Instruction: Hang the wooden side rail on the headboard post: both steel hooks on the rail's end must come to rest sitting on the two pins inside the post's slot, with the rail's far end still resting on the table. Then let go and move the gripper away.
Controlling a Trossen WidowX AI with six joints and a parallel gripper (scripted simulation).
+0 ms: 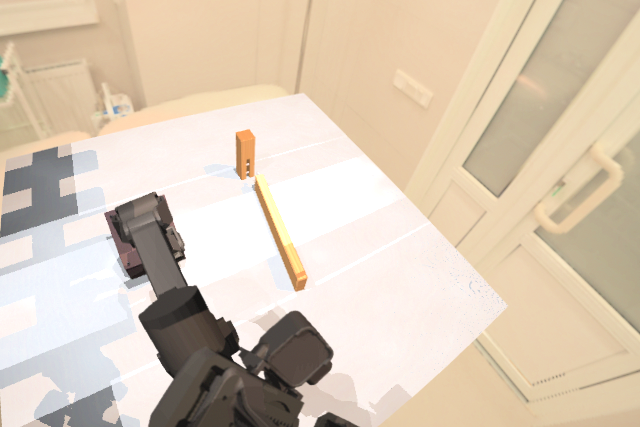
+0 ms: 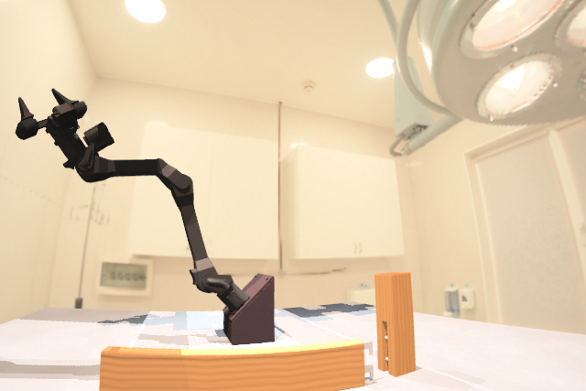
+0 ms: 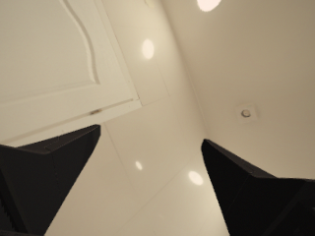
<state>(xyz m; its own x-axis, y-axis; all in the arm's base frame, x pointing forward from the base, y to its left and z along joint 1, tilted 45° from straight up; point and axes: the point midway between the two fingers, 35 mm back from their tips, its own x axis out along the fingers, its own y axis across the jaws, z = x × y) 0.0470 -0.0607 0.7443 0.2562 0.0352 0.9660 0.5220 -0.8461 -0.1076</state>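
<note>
My gripper tip is 820 mm to the right of the headboard post, 520 mm above it and 270 mm short of it.
</note>
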